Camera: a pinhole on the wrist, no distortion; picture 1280 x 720 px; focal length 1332.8 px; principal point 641.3 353.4 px. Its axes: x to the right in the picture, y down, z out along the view. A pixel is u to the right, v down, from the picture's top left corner.
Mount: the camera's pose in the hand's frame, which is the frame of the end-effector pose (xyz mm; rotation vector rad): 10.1 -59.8 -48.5 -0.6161 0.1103 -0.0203
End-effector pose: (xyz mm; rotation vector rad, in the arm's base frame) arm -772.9 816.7 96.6 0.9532 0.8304 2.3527
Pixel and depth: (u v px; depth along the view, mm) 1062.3 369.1 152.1
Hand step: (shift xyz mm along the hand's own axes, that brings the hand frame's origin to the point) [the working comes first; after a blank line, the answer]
In the camera's frame: 48.0 1.8 152.1

74.4 26.7 69.1
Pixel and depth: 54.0 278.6 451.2
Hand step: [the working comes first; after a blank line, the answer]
In the camera's frame: -198.8 -25.3 451.2

-137.9 189.5 351.1
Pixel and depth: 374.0 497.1 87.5
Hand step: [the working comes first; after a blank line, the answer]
In the camera's frame: -17.5 9.4 87.5

2.1 -0.8 18.7
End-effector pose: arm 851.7 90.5 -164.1 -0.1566 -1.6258 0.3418
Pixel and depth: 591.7 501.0 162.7
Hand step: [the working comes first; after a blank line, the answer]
In the camera's frame: -6.1 18.0 162.7

21.6 48.9 73.5
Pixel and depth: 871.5 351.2 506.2
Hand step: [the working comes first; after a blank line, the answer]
In the camera's frame: 87.4 -0.8 506.2

152.3 226.3 353.7
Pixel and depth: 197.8 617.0 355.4
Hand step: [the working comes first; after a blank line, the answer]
In the camera's frame: -118.3 70.3 355.4

-69.6 208.2 210.4
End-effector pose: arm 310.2 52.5 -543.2 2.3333 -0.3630 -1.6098
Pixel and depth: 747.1 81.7 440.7
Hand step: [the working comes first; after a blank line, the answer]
In the camera's frame: 35.0 -89.8 440.7

94.3 118.7 357.2
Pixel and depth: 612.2 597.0 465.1
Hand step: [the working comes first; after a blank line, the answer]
In the camera's frame: -10.2 85.0 465.1

49.7 277.8 280.3
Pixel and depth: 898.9 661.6 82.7
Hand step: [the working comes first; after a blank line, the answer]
In the camera's frame: 16.0 19.1 82.7

34.8 2.6 5.9
